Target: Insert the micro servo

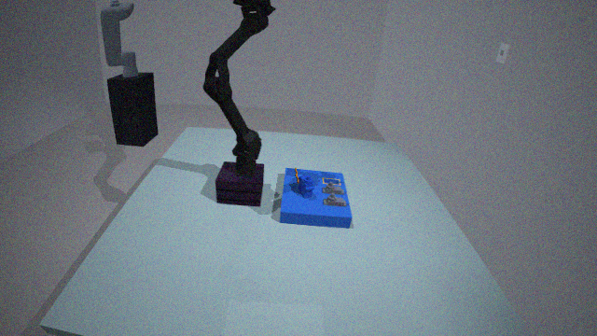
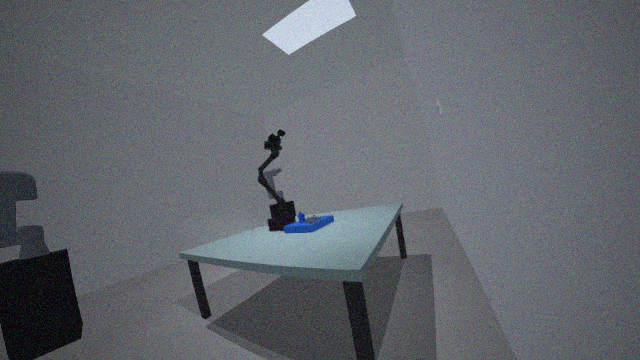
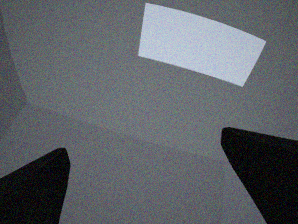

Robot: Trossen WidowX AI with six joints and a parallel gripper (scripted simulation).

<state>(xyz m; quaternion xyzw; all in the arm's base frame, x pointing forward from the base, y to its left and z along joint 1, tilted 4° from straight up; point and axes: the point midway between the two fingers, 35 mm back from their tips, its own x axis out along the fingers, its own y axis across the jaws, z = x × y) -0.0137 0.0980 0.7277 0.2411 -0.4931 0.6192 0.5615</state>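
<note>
Right now the blue deck is 820 mm below my gripper tip, 260 mm ahead of it and 160 mm to the right of it.
</note>
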